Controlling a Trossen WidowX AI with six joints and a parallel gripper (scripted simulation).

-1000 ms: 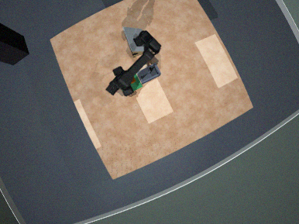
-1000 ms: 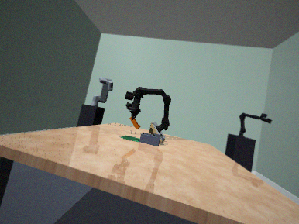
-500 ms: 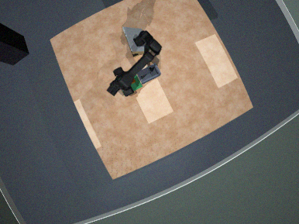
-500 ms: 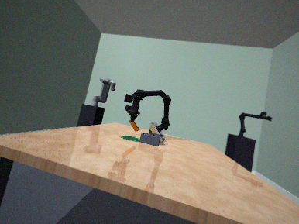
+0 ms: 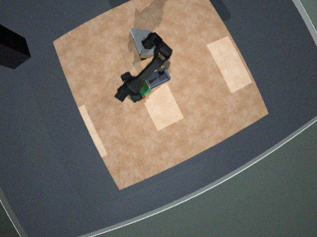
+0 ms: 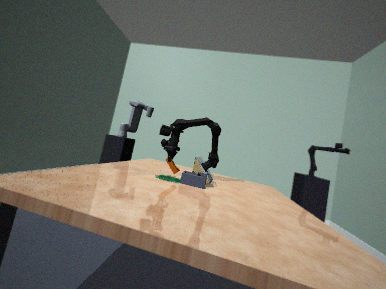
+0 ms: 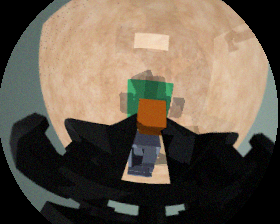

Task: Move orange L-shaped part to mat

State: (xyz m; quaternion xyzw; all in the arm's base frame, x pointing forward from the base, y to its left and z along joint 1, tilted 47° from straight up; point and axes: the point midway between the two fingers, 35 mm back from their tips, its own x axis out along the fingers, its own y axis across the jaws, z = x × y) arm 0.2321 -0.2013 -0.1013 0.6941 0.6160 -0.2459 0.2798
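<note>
Right now my gripper tip is 12 cm above the green mat and 2 cm to the right of it. From my gripper tip the other things lie so: orange L-shaped part 3 cm to the left, 3 cm below, 2 cm behind.
</note>
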